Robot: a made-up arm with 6 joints.
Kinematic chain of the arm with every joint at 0, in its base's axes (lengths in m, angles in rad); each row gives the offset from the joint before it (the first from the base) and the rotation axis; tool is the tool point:
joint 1: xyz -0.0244 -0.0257 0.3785 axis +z
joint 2: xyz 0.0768 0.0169 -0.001 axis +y
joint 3: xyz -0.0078 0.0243 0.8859 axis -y
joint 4: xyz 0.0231 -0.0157 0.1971 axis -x
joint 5: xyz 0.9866 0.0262 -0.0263 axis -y
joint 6: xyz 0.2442 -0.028 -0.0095 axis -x
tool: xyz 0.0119 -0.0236 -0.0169
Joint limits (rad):
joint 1: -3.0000..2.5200
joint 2: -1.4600..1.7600
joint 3: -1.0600..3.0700
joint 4: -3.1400..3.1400
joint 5: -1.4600..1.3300
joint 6: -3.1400..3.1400
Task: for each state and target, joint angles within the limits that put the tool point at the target. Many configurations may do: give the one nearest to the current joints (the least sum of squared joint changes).
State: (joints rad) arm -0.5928 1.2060 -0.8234 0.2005 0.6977 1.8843
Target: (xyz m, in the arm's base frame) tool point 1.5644 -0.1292 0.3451
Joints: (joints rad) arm -0.1005 0.6537 -0.2942 0.2416 0.8048 1.8939
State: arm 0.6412 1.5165 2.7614 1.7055 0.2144 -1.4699
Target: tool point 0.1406 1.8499 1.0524
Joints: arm 1.4221 1.7600 2.3568 1.7553 0.6137 -1.5124
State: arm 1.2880 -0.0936 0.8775 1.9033 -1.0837 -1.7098
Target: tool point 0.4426 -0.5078 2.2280
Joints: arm 1.9705 -0.4912 1.0940 1.8748 -1.1879 -1.7031
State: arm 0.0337 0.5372 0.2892 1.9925 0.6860 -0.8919
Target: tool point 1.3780 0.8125 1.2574
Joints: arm 0.4535 0.3798 0.3006 1.9828 0.7604 -0.8889
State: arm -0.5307 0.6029 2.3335 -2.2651 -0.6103 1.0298
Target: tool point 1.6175 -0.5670 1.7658
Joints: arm -0.3893 0.9871 1.5687 -2.2936 -0.3217 1.0623
